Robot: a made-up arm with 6 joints.
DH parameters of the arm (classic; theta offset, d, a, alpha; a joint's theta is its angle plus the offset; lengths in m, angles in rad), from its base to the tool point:
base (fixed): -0.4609 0 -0.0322 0
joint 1: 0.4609 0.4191 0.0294 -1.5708
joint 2: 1.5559 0 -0.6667 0
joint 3: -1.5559 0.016 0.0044 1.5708
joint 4: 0 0.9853 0.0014 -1.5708
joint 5: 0 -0.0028 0.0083 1.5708
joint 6: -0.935 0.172 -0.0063 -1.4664
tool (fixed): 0.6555 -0.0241 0 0
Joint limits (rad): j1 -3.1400..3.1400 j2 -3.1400..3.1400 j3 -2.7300..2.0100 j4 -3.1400..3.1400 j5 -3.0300..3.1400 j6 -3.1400..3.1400
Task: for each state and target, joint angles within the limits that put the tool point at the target. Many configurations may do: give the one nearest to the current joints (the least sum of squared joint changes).
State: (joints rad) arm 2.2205 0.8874 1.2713 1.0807 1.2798 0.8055
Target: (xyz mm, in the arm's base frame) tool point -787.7 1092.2 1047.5
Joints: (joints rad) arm 2.0689 0.3962 1.0654 1.0970 1.3284 0.8109
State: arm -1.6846 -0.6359 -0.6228 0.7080 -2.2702 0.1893
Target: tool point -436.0 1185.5 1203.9
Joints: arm -1.3058 -0.6737 -0.4943 0.7464 -2.1582 0.2050
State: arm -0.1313 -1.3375 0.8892 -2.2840 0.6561 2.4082
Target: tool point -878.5 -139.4 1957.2
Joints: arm 0.1346 -0.7389 0.3986 -2.2966 0.3100 2.3932
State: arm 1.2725 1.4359 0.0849 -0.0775 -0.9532 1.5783
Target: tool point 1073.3 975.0 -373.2
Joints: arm 0.7240 1.6383 0.8446 0.0013 -1.1614 1.5428
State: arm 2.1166 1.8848 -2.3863 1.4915 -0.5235 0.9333
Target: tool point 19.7 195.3 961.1
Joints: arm 2.0392 2.3885 -2.7300 1.4198 -0.9748 0.8681
